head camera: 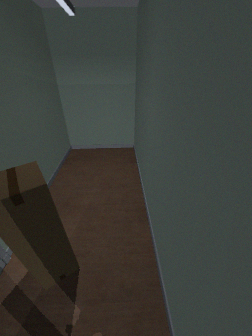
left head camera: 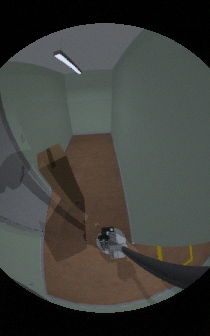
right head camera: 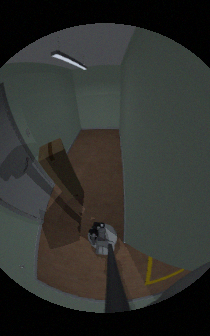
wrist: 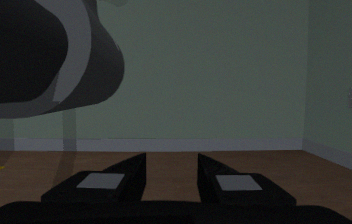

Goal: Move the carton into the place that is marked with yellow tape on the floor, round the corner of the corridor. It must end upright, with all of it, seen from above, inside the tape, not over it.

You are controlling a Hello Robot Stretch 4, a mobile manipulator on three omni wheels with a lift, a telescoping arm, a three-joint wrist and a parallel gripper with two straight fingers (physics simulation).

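The tall brown carton stands upright on the floor near the left wall, with a dark tape strip over its top; its left part is cut off in the head camera view. The yellow tape is on the floor round the corner at the lower right, partly hidden by the wall and arm; a bit of it shows at the left edge of the wrist view. My gripper is open and empty, pointing at a wall, apart from the carton. It also shows small over my base in both side head views.
The right corridor wall ends at a corner beside my base. A grey door is at the left, close to the carton. The corridor's end wall is ahead. Shadows lie over the floor and carton.
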